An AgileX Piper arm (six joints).
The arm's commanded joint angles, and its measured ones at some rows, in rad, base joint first. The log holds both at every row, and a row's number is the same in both.
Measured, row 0:
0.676, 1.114, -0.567, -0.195, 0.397, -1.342
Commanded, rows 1 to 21:
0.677, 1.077, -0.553, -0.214, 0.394, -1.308
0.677, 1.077, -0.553, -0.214, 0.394, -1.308
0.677, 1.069, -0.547, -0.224, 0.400, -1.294
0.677, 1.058, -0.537, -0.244, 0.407, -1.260
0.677, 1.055, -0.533, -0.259, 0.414, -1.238
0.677, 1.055, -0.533, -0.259, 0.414, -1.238
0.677, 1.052, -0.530, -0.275, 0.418, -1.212
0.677, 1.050, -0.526, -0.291, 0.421, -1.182
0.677, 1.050, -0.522, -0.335, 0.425, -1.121
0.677, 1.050, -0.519, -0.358, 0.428, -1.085
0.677, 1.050, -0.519, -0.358, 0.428, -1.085
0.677, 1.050, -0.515, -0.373, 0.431, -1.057
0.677, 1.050, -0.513, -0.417, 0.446, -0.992
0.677, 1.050, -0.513, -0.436, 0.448, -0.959
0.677, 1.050, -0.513, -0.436, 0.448, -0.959
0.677, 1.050, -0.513, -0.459, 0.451, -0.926
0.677, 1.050, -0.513, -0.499, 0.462, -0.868
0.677, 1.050, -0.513, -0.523, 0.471, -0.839
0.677, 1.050, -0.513, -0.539, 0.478, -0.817
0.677, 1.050, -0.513, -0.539, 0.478, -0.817
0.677, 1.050, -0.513, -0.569, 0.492, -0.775
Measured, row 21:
0.676, 1.065, -0.510, -0.504, 0.483, -0.849
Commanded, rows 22 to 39:
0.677, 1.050, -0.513, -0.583, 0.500, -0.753
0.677, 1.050, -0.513, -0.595, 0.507, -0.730
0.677, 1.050, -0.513, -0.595, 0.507, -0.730
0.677, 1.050, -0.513, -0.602, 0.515, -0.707
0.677, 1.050, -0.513, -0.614, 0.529, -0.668
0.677, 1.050, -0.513, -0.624, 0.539, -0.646
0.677, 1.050, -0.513, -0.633, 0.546, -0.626
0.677, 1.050, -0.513, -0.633, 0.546, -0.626
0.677, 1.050, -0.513, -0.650, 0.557, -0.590
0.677, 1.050, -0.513, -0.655, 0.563, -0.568
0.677, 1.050, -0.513, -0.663, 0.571, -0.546
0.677, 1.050, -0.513, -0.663, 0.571, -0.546
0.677, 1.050, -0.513, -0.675, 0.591, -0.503
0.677, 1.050, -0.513, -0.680, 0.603, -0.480
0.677, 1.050, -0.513, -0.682, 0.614, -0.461
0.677, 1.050, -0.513, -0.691, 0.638, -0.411
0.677, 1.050, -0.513, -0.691, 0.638, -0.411
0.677, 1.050, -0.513, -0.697, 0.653, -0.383
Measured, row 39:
0.676, 1.065, -0.510, -0.655, 0.624, -0.462
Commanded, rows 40 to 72:
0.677, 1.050, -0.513, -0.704, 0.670, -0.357
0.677, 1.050, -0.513, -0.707, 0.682, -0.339
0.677, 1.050, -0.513, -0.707, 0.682, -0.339
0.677, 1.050, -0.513, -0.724, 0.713, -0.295
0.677, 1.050, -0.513, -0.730, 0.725, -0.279
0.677, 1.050, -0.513, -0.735, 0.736, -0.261
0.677, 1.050, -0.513, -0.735, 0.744, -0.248
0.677, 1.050, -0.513, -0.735, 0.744, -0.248
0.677, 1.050, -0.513, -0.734, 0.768, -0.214
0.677, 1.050, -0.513, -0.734, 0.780, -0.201
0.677, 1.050, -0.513, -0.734, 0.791, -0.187
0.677, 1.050, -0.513, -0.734, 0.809, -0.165
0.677, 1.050, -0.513, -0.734, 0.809, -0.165
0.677, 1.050, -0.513, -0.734, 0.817, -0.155
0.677, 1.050, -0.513, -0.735, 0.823, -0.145
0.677, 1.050, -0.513, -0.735, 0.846, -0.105
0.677, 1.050, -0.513, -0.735, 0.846, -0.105
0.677, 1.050, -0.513, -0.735, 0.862, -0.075
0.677, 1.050, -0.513, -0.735, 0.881, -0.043
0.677, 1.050, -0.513, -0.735, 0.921, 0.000
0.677, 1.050, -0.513, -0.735, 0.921, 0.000
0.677, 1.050, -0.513, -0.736, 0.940, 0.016
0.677, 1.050, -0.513, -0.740, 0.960, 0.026
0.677, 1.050, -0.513, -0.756, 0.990, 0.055
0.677, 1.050, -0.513, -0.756, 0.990, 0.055
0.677, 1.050, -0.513, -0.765, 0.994, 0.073
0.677, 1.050, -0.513, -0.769, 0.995, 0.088
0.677, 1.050, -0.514, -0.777, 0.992, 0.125
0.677, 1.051, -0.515, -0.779, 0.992, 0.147
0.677, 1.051, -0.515, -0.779, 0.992, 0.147
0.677, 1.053, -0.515, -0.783, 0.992, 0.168
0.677, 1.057, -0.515, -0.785, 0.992, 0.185
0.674, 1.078, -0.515, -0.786, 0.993, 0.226
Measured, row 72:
0.676, 1.060, -0.510, -0.737, 0.982, 0.166
